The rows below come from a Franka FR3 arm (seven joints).
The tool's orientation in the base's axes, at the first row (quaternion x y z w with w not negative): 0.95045 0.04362 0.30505 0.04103
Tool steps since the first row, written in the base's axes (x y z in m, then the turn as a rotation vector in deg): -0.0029 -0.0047 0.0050 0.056 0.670 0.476; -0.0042 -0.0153 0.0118 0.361 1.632 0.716; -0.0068 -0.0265 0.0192 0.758 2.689 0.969; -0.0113 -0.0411 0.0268 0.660 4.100 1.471; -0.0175 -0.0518 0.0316 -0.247 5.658 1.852; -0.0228 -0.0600 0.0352 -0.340 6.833 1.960; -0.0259 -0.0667 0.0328 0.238 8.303 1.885; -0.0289 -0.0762 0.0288 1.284 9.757 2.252; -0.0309 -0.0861 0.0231 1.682 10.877 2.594; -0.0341 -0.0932 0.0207 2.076 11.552 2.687; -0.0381 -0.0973 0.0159 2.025 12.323 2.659; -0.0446 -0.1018 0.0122 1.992 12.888 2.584; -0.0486 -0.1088 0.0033 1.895 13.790 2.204
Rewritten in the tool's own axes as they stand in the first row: 0.0000 0.0050 -0.0055 0.392 -0.612 -0.388; 0.0017 0.0162 -0.0112 0.881 -1.524 -0.454; 0.0027 0.0279 -0.0182 1.463 -2.524 -0.481; 0.0019 0.0430 -0.0262 1.825 -3.879 -1.018; -0.0016 0.0537 -0.0332 1.478 -5.438 -1.936; -0.0047 0.0619 -0.0388 1.592 -6.599 -2.138; -0.0093 0.0682 -0.0383 2.175 -8.032 -1.816; -0.0150 0.0770 -0.0363 3.391 -9.377 -1.577; -0.0210 0.0861 -0.0323 4.032 -10.430 -1.680; -0.0258 0.0927 -0.0319 4.477 -11.068 -1.560; -0.0322 0.0961 -0.0301 4.503 -11.839 -1.607; -0.0401 0.0998 -0.0307 4.494 -12.410 -1.594; -0.0492 0.1056 -0.0254 4.294 -13.351 -1.389
